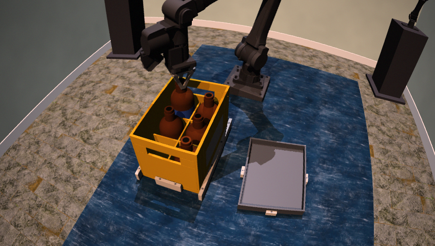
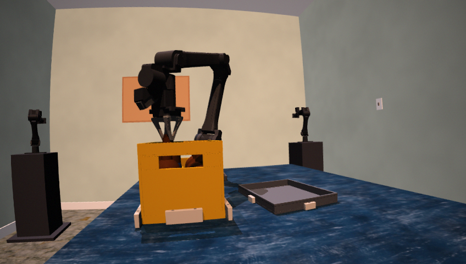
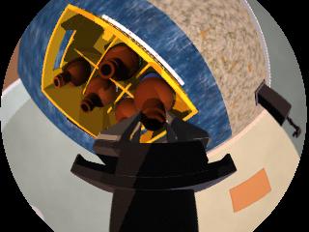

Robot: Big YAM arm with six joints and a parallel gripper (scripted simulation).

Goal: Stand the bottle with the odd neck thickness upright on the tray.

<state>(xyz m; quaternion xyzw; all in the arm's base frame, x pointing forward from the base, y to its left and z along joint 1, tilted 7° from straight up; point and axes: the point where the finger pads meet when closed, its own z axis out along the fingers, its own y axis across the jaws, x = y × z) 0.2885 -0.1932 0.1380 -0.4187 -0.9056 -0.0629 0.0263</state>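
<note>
My gripper is now 10 cm above the orange crate, 9 cm short of it and 3 cm to the right of it. From my hand the other things lie so: dark grey tray 32 cm to the left, 17 cm below, 14 cm ahead.
</note>
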